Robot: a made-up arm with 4 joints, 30 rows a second.
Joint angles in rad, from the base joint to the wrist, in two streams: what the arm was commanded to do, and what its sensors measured. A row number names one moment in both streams.
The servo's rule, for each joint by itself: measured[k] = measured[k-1] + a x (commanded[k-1-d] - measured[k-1]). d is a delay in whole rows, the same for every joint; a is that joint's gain. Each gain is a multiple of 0.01, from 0.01 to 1. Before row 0 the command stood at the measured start. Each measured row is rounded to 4 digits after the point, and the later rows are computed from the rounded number. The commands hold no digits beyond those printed.
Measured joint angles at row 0:
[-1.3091, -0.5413, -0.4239, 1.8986]
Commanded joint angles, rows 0 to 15:
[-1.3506, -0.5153, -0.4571, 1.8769]
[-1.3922, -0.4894, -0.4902, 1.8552]
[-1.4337, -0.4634, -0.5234, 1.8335]
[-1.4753, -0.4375, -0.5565, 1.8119]
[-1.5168, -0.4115, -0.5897, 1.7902]
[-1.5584, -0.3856, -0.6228, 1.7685]
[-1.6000, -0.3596, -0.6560, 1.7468]
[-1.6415, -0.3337, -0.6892, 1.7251]
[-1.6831, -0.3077, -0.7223, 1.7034]
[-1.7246, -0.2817, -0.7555, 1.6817]
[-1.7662, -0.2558, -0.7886, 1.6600]
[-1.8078, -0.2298, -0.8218, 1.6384]
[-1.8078, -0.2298, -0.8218, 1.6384]
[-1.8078, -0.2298, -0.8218, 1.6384]
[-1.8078, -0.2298, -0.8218, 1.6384]
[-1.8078, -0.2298, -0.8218, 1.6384]
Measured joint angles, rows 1 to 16:
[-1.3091, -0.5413, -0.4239, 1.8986]
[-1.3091, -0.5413, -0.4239, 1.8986]
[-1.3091, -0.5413, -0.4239, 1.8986]
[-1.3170, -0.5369, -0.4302, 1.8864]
[-1.3313, -0.5288, -0.4416, 1.8689]
[-1.3508, -0.5177, -0.4571, 1.8491]
[-1.3745, -0.5041, -0.4760, 1.8283]
[-1.4015, -0.4884, -0.4976, 1.8070]
[-1.4313, -0.4709, -0.5214, 1.7854]
[-1.4634, -0.4520, -0.5470, 1.7638]
[-1.4972, -0.4319, -0.5740, 1.7421]
[-1.5325, -0.4108, -0.6022, 1.7204]
[-1.5690, -0.3889, -0.6313, 1.6987]
[-1.6065, -0.3663, -0.6612, 1.6770]
[-1.6447, -0.3431, -0.6917, 1.6554]
[-1.6757, -0.3238, -0.7164, 1.6459]
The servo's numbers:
d 3
a 0.19 0.17 0.19 0.56

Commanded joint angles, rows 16 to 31:
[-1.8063, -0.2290, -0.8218, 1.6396]
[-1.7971, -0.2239, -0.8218, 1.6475]
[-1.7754, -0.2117, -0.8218, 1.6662]
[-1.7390, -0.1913, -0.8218, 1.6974]
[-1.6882, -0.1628, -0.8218, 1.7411]
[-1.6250, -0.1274, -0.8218, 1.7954]
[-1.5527, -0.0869, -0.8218, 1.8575]
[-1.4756, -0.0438, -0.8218, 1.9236]
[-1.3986, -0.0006, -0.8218, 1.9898]
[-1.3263, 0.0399, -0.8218, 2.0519]
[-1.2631, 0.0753, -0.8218, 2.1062]
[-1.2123, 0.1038, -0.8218, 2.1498]
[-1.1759, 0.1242, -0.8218, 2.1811]
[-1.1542, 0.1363, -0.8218, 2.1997]
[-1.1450, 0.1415, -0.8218, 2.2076]
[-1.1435, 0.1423, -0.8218, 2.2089]
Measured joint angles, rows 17 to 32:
[-1.7008, -0.3078, -0.7364, 1.6417]
[-1.7211, -0.2945, -0.7526, 1.6399]
[-1.7376, -0.2835, -0.7657, 1.6391]
[-1.7507, -0.2742, -0.7764, 1.6394]
[-1.7595, -0.2656, -0.7850, 1.6439]
[-1.7625, -0.2564, -0.7920, 1.6564]
[-1.7580, -0.2453, -0.7977, 1.6794]
[-1.7447, -0.2313, -0.8023, 1.7140]
[-1.7220, -0.2136, -0.8060, 1.7596]
[-1.6898, -0.1921, -0.8090, 1.8144]
[-1.6491, -0.1669, -0.8114, 1.8756]
[-1.6015, -0.1386, -0.8134, 1.9396]
[-1.5492, -0.1083, -0.8150, 2.0025]
[-1.4948, -0.0771, -0.8163, 2.0606]
[-1.4411, -0.0463, -0.8173, 2.1106]
[-1.3907, -0.0173, -0.8182, 2.1501]

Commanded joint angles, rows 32 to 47:
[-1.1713, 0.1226, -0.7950, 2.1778]
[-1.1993, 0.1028, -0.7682, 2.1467]
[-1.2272, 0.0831, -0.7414, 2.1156]
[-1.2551, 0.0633, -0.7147, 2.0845]
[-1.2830, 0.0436, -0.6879, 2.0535]
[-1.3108, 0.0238, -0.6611, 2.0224]
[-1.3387, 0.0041, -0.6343, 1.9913]
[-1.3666, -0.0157, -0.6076, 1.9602]
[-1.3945, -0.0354, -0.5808, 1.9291]
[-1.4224, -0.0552, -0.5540, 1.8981]
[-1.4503, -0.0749, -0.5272, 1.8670]
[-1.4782, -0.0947, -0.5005, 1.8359]
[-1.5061, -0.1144, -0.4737, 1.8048]
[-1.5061, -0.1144, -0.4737, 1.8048]
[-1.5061, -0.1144, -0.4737, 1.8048]
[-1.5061, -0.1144, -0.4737, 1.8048]
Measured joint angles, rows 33 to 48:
[-1.3458, 0.0088, -0.8189, 2.1779]
[-1.3076, 0.0314, -0.8195, 2.1945]
[-1.2764, 0.0503, -0.8199, 2.2026]
[-1.2564, 0.0626, -0.8152, 2.1887]
[-1.2456, 0.0694, -0.8063, 2.1652]
[-1.2421, 0.0717, -0.7940, 2.1374]
[-1.2446, 0.0703, -0.7789, 2.1078]
[-1.2519, 0.0658, -0.7616, 2.0774]
[-1.2631, 0.0587, -0.7425, 2.0466]
[-1.2775, 0.0494, -0.7219, 2.0156]
[-1.2944, 0.0383, -0.7002, 1.9846]
[-1.3134, 0.0258, -0.6775, 1.9535]
[-1.3341, 0.0120, -0.6540, 1.9225]
[-1.3562, -0.0028, -0.6299, 1.8914]
[-1.3794, -0.0184, -0.6053, 1.8603]
[-1.4035, -0.0347, -0.5803, 1.8292]

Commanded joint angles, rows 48 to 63:
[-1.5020, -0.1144, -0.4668, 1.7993]
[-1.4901, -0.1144, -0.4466, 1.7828]
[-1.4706, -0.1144, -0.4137, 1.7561]
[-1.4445, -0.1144, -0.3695, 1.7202]
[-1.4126, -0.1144, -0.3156, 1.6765]
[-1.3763, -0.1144, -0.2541, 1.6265]
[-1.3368, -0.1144, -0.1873, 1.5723]
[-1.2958, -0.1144, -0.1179, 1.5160]
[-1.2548, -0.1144, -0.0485, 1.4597]
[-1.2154, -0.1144, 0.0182, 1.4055]
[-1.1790, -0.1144, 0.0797, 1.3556]
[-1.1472, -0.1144, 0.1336, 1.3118]
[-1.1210, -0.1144, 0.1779, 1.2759]
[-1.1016, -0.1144, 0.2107, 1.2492]
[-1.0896, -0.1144, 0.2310, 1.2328]
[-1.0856, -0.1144, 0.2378, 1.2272]
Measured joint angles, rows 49 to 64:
[-1.4230, -0.0482, -0.5600, 1.8155]
[-1.4388, -0.0595, -0.5436, 1.8095]
[-1.4516, -0.0688, -0.5303, 1.8069]
[-1.4612, -0.0766, -0.5182, 1.8026]
[-1.4667, -0.0830, -0.5046, 1.7915]
[-1.4674, -0.0883, -0.4873, 1.7717]
[-1.4630, -0.0927, -0.4649, 1.7429]
[-1.4534, -0.0964, -0.4365, 1.7057]
[-1.4388, -0.0995, -0.4018, 1.6613]
[-1.4194, -0.1020, -0.3610, 1.6115]
[-1.3959, -0.1041, -0.3148, 1.5580]
[-1.3691, -0.1059, -0.2642, 1.5030]
[-1.3399, -0.1073, -0.2105, 1.4484]
[-1.3093, -0.1085, -0.1554, 1.3964]
[-1.2785, -0.1095, -0.1005, 1.3490]
[-1.2486, -0.1103, -0.0476, 1.3081]

